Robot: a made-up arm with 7 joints.
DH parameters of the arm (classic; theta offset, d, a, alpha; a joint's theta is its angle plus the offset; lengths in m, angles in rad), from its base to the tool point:
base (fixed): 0 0 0 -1.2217
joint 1: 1.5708 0 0 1.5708
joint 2: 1.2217 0 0 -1.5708
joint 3: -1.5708 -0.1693 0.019 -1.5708
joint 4: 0 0 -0.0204 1.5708
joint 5: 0 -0.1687 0 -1.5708
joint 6: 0 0 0 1.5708
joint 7: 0 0 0 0
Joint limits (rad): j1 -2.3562..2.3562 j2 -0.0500..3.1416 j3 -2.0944..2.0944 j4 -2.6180..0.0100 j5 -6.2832..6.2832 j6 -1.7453..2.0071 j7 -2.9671..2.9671
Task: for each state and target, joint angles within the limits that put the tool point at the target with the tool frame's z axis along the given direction. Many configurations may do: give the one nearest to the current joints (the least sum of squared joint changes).
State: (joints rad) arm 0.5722 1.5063 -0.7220 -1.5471 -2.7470 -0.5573 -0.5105
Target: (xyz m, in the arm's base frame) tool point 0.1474 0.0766 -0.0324 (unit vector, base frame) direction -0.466 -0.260 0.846
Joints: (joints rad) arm 0.0178 1.7848 -0.2964 -2.3326 -2.2379 -1.0846 -0.5105
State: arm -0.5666 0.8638 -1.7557 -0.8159 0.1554 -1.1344 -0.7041
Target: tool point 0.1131 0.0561 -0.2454 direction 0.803 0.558 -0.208
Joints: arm -0.7453 0.9052 -2.0554 -1.4820 -0.3204 -1.5483 -0.7041
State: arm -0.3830 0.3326 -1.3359 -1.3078 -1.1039 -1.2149 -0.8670
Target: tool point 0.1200 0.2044 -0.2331 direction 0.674 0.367 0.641
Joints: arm -0.3292 1.0157 -1.3810 -0.6626 -1.1120 -1.4378 -0.8670
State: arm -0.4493 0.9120 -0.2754 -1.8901 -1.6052 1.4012 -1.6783
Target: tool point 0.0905 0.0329 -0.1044 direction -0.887 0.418 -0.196
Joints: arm 0.0347 1.4386 -0.7962 -2.5126 -1.3954 0.8532 -1.6783
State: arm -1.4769 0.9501 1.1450 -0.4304 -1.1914 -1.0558 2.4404
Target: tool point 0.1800 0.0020 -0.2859 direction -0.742 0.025 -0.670
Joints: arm -0.5918 0.0688 1.2497 0.0076 -1.0820 -1.7433 2.4404
